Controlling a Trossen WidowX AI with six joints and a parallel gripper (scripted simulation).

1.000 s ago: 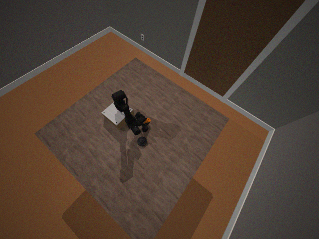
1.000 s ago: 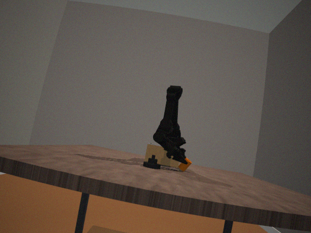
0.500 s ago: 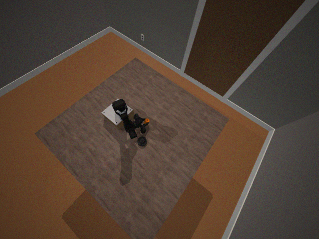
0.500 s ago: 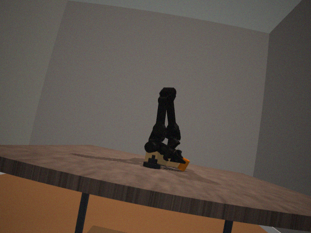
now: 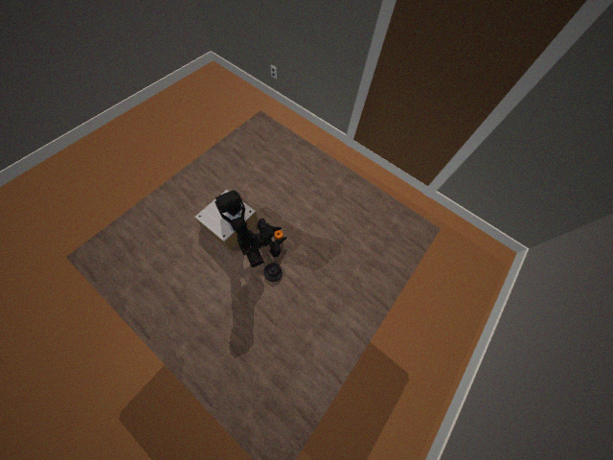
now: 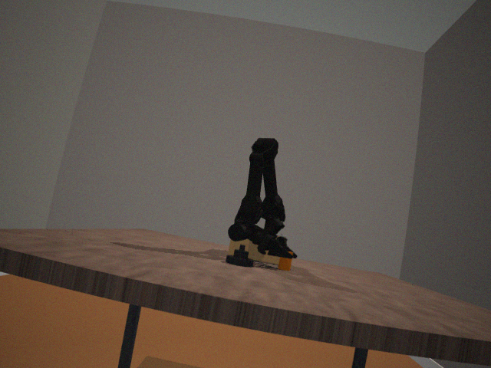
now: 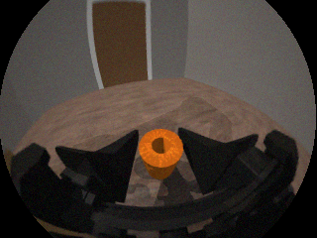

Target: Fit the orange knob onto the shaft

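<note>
Now: the orange knob 1 cm behind my gripper tip, 3 cm to the right of it and 2 cm below it. The rest, counted from my gripper tip: pedestal 9 cm ahead, 17 cm to the right, 2 cm below.
</note>
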